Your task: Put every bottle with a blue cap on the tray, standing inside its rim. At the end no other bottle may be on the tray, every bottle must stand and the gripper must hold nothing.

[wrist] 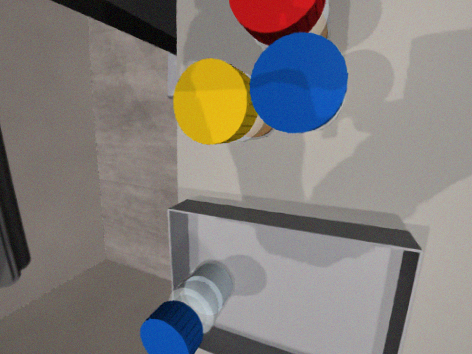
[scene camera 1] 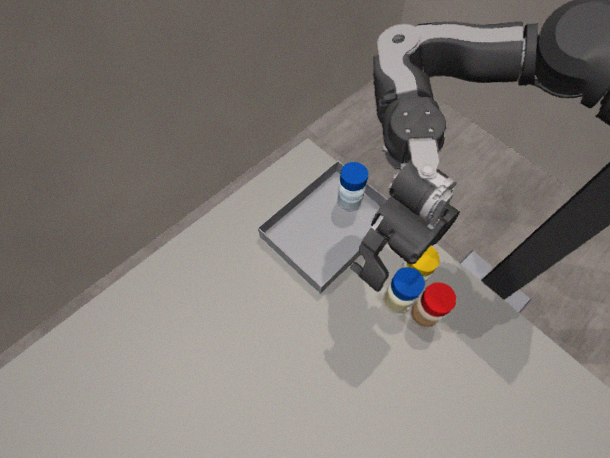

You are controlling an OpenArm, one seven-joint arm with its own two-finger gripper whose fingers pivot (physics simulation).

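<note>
One blue-capped bottle (scene camera 1: 352, 186) (wrist: 200, 305) with pale contents stands inside the tray (scene camera 1: 290, 261) (wrist: 300, 222), near a corner. A second blue-capped bottle (scene camera 1: 406, 285) (wrist: 300, 82) with yellowish contents stands on the table outside the tray. A red-capped bottle (scene camera 1: 437, 301) (wrist: 282, 17) and a yellow-capped bottle (scene camera 1: 426, 261) (wrist: 212, 102) stand close beside it. My gripper (scene camera 1: 395, 268) is open and empty, above the table between the tray and the three grouped bottles. One finger shows in scene camera 1; the other is hidden. In the wrist view a finger shows at the left edge.
The table (scene camera 1: 200, 350) (wrist: 445, 285) extends towards the lower left in scene camera 1. A black post (scene camera 1: 550, 235) (wrist: 135, 20) stands beyond the table edge, near the yellow-capped and red-capped bottles. The arm reaches in from the upper right over the tray's near corner.
</note>
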